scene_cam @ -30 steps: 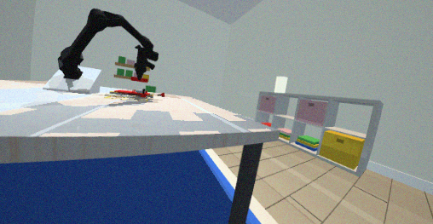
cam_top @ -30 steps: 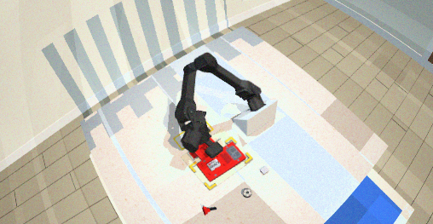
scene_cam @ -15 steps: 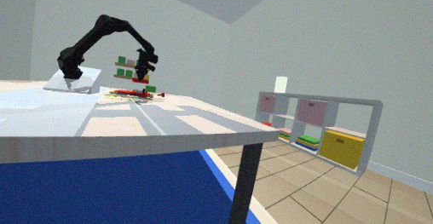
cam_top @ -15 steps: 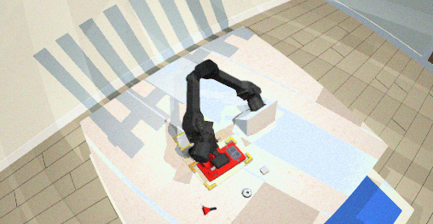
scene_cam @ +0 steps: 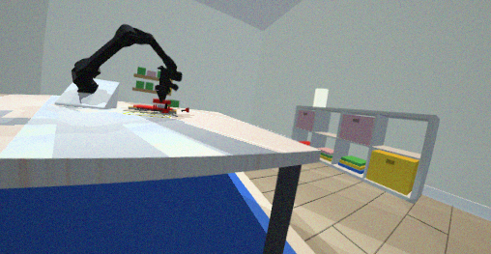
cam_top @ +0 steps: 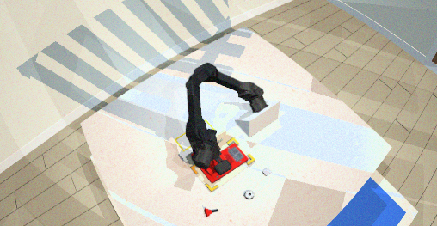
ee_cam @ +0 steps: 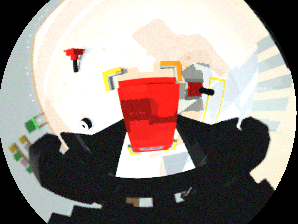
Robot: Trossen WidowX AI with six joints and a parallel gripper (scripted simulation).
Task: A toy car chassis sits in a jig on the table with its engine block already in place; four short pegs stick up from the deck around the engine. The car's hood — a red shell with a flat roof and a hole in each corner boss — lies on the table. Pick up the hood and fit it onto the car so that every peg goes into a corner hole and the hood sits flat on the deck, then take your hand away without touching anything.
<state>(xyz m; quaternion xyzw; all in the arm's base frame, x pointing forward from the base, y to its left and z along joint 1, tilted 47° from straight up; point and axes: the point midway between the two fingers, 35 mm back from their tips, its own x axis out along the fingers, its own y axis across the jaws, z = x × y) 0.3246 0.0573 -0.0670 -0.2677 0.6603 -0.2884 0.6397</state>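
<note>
Right now my gripper tip is 1 cm below the red hood.
</note>
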